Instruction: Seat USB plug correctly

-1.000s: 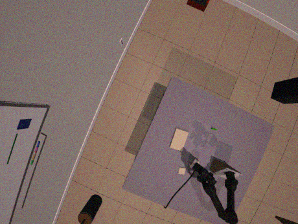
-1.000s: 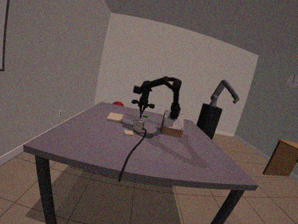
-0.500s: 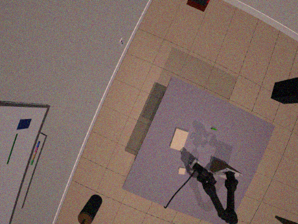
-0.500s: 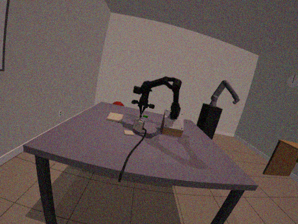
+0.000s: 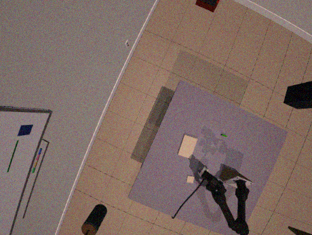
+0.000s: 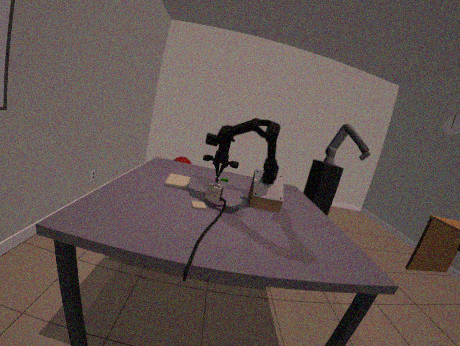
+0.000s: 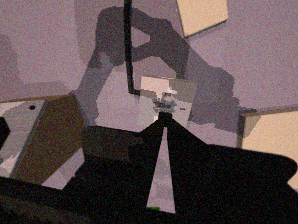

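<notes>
My gripper tip is 6 cm above the USB socket. The rest, counted from my gripper tip: tan slab (22 cm ahead, 17 cm to the right, 12 cm below); then tan tile (14 cm to the left, 12 cm below, 8 cm ahead); then USB plug (2 cm below).
</notes>
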